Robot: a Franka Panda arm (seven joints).
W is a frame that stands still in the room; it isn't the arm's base.
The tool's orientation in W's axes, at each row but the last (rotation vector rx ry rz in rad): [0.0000, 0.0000, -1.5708]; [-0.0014, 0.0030, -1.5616]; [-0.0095, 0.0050, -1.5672]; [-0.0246, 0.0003, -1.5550]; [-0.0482, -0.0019, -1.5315]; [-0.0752, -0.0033, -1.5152]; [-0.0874, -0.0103, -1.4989]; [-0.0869, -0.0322, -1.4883]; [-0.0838, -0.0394, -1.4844]
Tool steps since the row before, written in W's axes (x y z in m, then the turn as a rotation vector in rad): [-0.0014, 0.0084, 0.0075, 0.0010, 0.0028, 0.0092]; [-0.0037, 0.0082, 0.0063, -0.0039, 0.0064, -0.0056]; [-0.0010, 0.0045, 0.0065, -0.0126, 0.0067, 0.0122]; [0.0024, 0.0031, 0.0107, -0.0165, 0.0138, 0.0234]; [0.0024, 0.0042, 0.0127, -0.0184, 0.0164, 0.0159]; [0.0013, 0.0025, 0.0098, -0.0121, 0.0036, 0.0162]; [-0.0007, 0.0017, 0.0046, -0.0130, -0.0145, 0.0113]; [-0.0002, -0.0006, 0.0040, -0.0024, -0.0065, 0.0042]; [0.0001, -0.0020, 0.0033, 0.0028, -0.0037, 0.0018]
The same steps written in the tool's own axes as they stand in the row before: [-0.0084, -0.0014, 0.0075, -0.0028, 0.0010, 0.0092]; [-0.0082, -0.0036, 0.0063, -0.0064, -0.0038, -0.0056]; [-0.0045, -0.0010, 0.0065, -0.0067, -0.0127, 0.0121]; [-0.0029, 0.0023, 0.0108, -0.0137, -0.0167, 0.0233]; [-0.0037, 0.0022, 0.0129, -0.0166, -0.0182, 0.0159]; [-0.0019, 0.0010, 0.0100, -0.0035, -0.0126, 0.0158]; [-0.0015, -0.0008, 0.0047, 0.0142, -0.0145, 0.0097]; [0.0009, -0.0004, 0.0039, 0.0066, -0.0031, 0.0036]; [0.0023, -0.0002, 0.0031, 0.0041, 0.0024, 0.0016]
